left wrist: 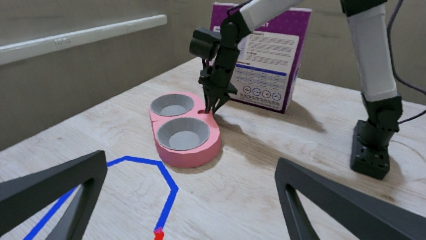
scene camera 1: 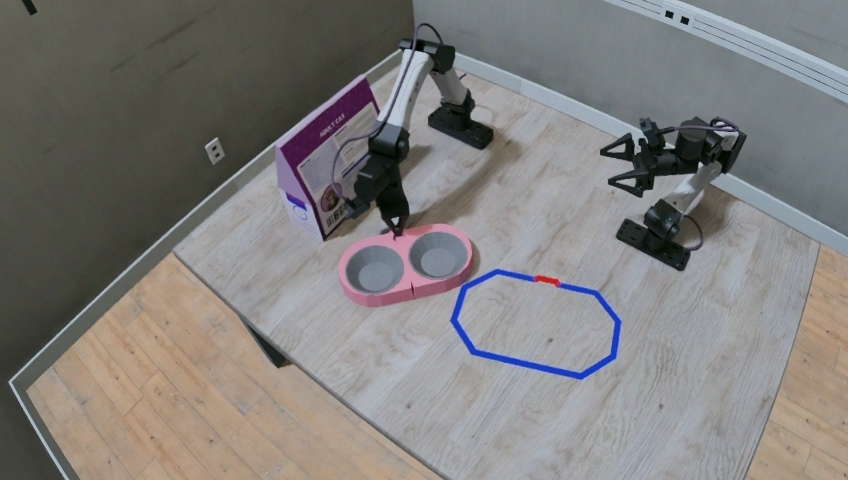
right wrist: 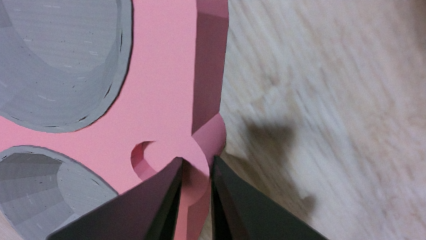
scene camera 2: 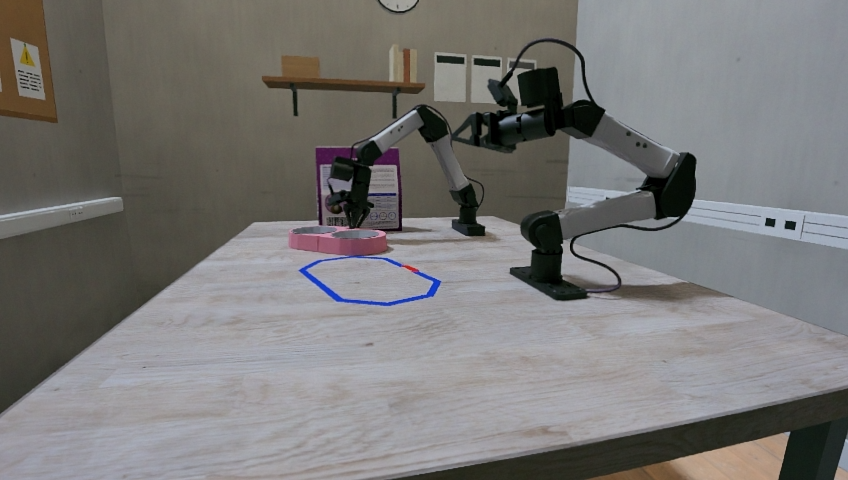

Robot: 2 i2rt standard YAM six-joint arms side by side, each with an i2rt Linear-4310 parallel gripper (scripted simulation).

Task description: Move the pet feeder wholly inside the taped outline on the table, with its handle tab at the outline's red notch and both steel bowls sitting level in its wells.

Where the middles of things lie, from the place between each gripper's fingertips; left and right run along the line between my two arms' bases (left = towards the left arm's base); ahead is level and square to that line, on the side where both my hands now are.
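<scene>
The pink pet feeder (scene camera 1: 411,286) is 7 cm to the left of my right hand (scene camera 1: 397,233), and it's 4 cm ahead of that hand and 3 cm below it.
That pink pet feeder is also 31 cm to the right of my left hand (scene camera 1: 603,166), 32 cm ahead of it and 29 cm below it.
</scene>
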